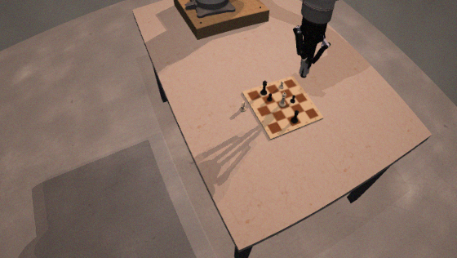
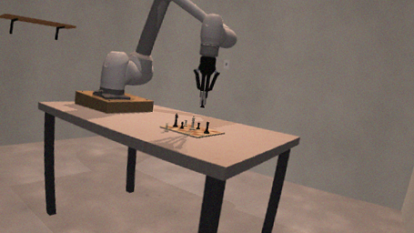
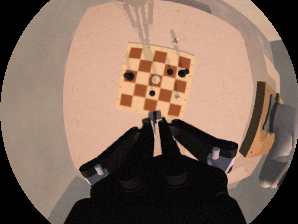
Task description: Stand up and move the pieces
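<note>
My hand is 2 cm short of the chessboard, 7 cm to the left of it and 15 cm above it. Also, from my hand: small white piece 5 cm behind, 5 cm to the right, 13 cm below.
</note>
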